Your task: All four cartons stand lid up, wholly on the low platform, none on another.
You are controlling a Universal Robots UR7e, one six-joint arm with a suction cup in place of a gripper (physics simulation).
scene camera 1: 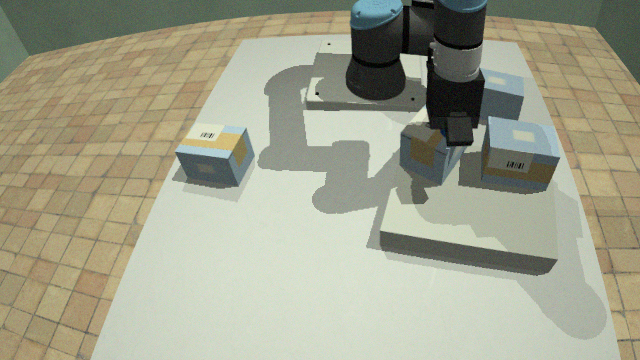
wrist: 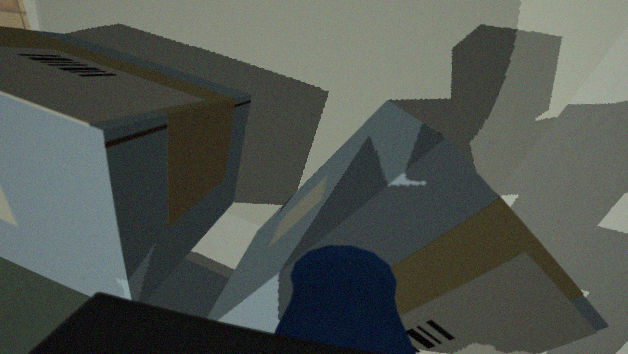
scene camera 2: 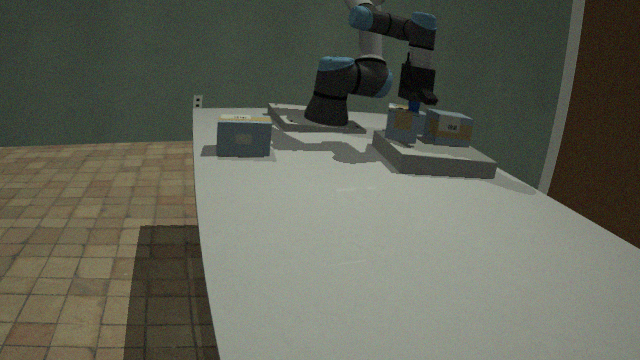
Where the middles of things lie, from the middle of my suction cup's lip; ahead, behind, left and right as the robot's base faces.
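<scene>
Low platform (scene camera 1: 464, 218): from my suction cup, 60 mm ahead, 60 mm to the left, 120 mm below.
</scene>
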